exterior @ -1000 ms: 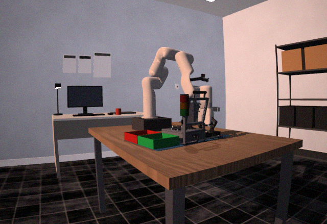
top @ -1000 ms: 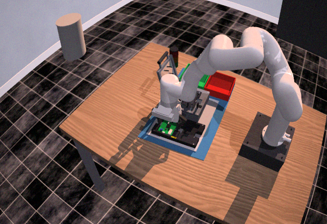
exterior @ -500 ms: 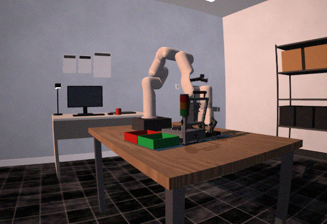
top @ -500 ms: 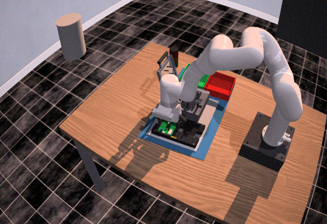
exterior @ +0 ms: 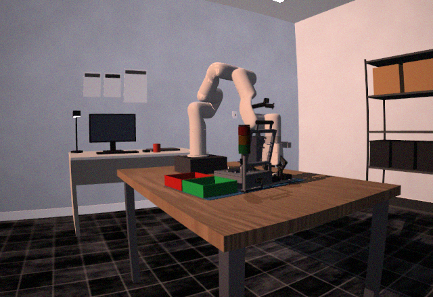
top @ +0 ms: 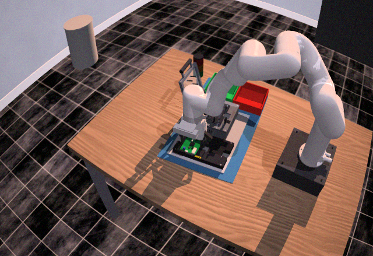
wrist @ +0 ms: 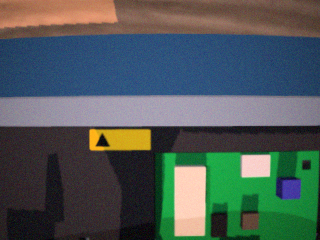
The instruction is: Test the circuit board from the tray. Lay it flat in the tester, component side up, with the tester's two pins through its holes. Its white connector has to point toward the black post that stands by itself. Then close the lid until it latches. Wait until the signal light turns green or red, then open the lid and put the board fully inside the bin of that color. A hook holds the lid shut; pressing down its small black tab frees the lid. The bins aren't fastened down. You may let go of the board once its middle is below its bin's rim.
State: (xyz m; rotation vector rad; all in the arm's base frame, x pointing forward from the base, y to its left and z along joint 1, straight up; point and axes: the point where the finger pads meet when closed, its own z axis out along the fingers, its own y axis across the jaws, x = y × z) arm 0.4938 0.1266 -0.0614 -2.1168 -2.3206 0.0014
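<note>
Right now my hand is right at the green circuit board. The rest, counted from my hand: black block (90 mm behind, 120 mm to the right, 60 mm above); then green bin (40 mm ahead, 370 mm to the right, 10 mm below); then clear lid (100 mm ahead, 160 mm to the right, 160 mm above).
</note>
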